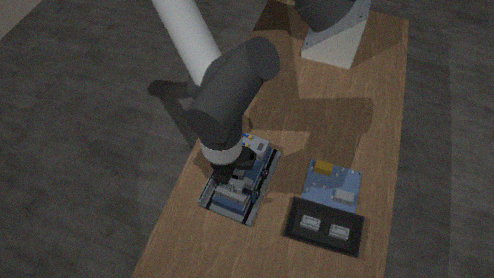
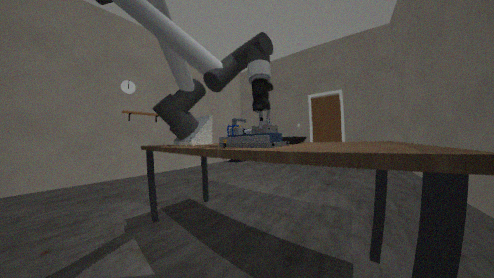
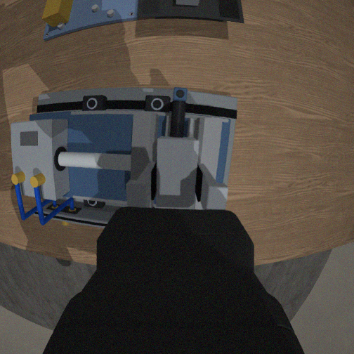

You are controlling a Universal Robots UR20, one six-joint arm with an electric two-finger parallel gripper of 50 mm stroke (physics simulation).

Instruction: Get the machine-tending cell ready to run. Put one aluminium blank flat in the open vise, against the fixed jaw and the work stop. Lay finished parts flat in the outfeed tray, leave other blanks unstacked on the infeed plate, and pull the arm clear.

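Frame: origin at the arm's base, x right, y ahead, z up, level; metres.
Where they show: gripper, fingertip midpoint: (image 1: 233, 184) (image 2: 265, 124); arm's base, link origin: (image 1: 332, 12) (image 2: 188, 130).
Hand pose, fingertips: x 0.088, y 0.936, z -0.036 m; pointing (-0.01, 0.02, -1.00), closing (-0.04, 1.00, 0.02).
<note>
Things, the pixels of their top centre, and the offset from my fingertips. "spot": a spot on its surface instead. Level surfaces: height alone.
- vise, top centre: (image 1: 241, 166) (image 2: 252, 126) dx +0.002, dy -0.072, dz -0.003 m
- black outfeed tray, surface spot: (image 1: 324, 241) spot: dx -0.331, dy +0.037, dz -0.090 m
- blank, top centre: (image 1: 345, 195) dx -0.350, dy -0.128, dz -0.058 m
- blue infeed plate, top centre: (image 1: 331, 185) dx -0.302, dy -0.165, dz -0.094 m
- yellow block, top centre: (image 1: 324, 165) dx -0.253, dy -0.211, dz -0.058 m
- wooden table, surface height: dz -0.102 m
My gripper (image 1: 234, 176) (image 2: 264, 120) (image 3: 175, 174) points down at the vise (image 1: 215, 194) (image 2: 250, 142) (image 3: 100, 127) and is shut on a grey aluminium blank (image 3: 177, 162). The blank lies level between the moving jaw (image 3: 144, 131) and the fixed jaw (image 3: 207, 137). Its far end is at the black rod of the work stop (image 3: 178, 117). Whether it touches the jaw, stop or seat cannot be told. Two finished parts (image 1: 310, 222) (image 1: 339, 231) lie flat, apart, in the black outfeed tray (image 1: 324, 241) (image 3: 220, 11). Another blank (image 1: 343, 195) lies flat on the blue infeed plate (image 1: 320, 189) (image 3: 80, 22).
A yellow block (image 1: 323, 167) (image 3: 58, 11) stands at a corner of the infeed plate. The vise's actuator block (image 3: 40, 152) has yellow fittings and blue hoses (image 3: 38, 202). The tray and plate stand side by side across the wooden table (image 1: 325, 125) (image 2: 350, 152) from the vise.
</note>
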